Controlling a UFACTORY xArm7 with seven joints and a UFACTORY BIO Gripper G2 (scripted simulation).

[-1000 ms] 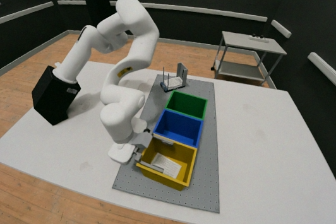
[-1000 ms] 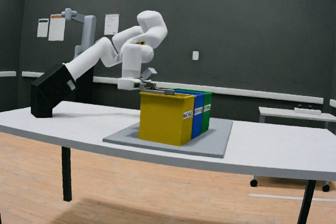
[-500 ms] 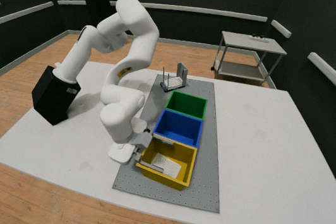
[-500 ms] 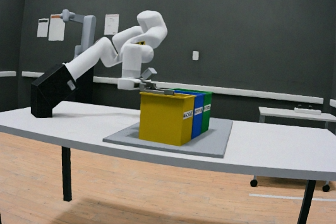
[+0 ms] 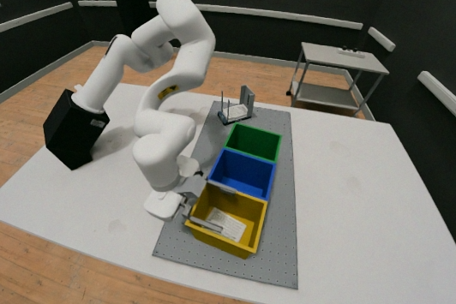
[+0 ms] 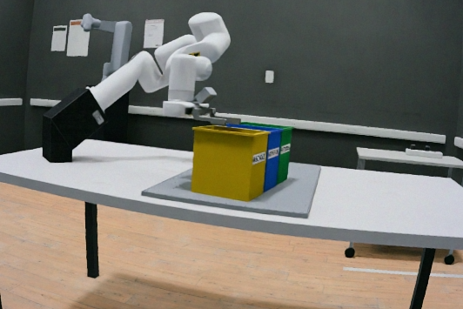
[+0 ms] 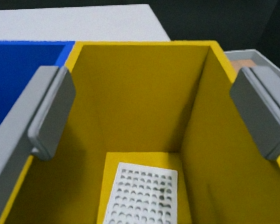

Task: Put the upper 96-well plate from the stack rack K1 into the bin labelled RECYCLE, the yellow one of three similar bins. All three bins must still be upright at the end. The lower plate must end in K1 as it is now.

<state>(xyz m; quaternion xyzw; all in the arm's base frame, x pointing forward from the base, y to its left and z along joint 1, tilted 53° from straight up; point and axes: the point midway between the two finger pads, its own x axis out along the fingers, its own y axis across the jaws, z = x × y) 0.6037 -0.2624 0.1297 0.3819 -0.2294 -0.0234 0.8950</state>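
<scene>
Now: the yellow recycle bin 110 mm below my hand and 20 mm ahead of it. Round my hand: blue bin: 130 mm to the left, 110 mm below; then green bin: 260 mm to the left, 110 mm below, 20 mm behind.
</scene>
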